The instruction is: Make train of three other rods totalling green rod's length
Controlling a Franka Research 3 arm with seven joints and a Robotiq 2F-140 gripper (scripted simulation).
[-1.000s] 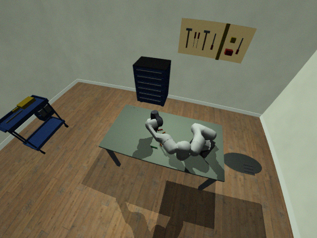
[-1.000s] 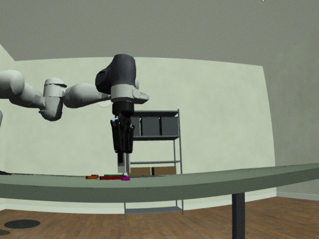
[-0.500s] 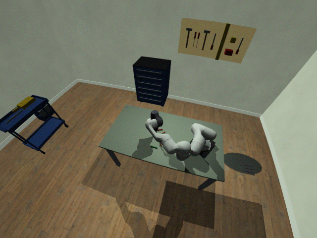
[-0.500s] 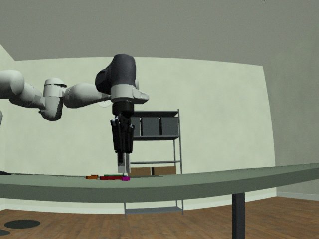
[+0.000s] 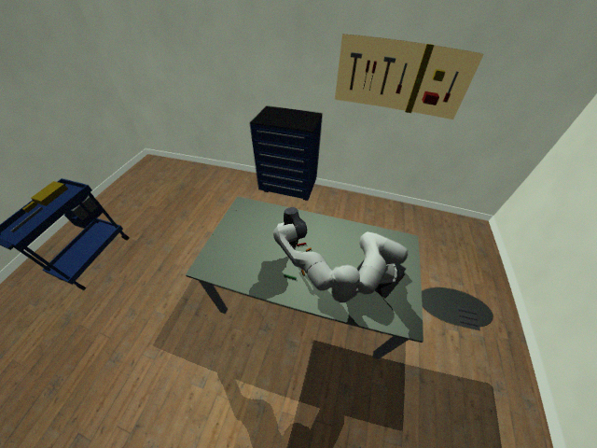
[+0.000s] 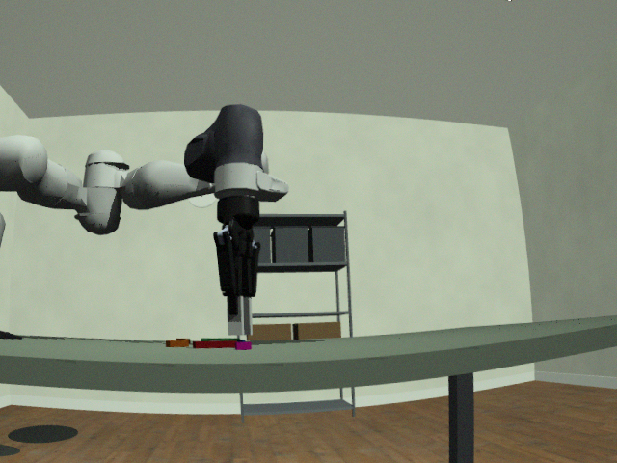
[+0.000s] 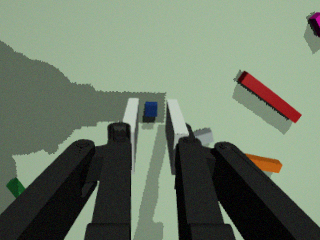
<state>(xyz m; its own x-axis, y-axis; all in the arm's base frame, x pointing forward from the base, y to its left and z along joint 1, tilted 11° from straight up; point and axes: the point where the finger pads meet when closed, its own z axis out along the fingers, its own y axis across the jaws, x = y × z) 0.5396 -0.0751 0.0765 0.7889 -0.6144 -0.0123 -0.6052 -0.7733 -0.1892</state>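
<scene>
Right now the blue rod is 50 mm below my hand. From my hand the other things lie so: grey rod (50 mm below, 50 mm behind, 20 mm to the right); then magenta rod (170 mm to the right, 50 mm below, 20 mm behind); then red rod (90 mm to the right, 50 mm below, 50 mm behind).
</scene>
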